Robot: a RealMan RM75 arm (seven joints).
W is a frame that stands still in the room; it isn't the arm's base.
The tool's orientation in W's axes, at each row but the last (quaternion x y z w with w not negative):
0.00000, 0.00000, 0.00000, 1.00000
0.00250, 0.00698, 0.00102, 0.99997
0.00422, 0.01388, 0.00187, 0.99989
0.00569, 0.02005, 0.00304, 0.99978
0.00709, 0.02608, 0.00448, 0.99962
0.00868, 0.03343, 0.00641, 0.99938
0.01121, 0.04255, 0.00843, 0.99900
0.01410, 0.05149, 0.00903, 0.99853
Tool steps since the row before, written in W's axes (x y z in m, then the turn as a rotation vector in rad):
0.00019, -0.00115, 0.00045, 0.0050, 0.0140, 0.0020
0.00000, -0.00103, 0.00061, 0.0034, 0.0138, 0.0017
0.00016, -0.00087, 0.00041, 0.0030, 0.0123, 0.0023
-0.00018, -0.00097, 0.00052, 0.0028, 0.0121, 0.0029
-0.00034, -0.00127, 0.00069, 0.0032, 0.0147, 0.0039
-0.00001, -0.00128, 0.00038, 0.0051, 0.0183, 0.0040
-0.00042, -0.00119, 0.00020, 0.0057, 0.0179, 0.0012
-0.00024, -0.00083, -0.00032, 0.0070, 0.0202, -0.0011
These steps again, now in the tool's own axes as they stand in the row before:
0.00019, -0.00115, 0.00045, 0.0050, 0.0140, 0.0020
-0.00001, -0.00103, 0.00062, 0.0034, 0.0138, 0.0017
0.00015, -0.00087, 0.00042, 0.0030, 0.0123, 0.0023
-0.00021, -0.00096, 0.00052, 0.0028, 0.0121, 0.0029
-0.00039, -0.00126, 0.00069, 0.0031, 0.0147, 0.0039
-0.00005, -0.00127, 0.00040, 0.0051, 0.0183, 0.0040
-0.00046, -0.00118, 0.00019, 0.0059, 0.0178, 0.0013
-0.00022, -0.00083, -0.00032, 0.0075, 0.0200, -0.0009

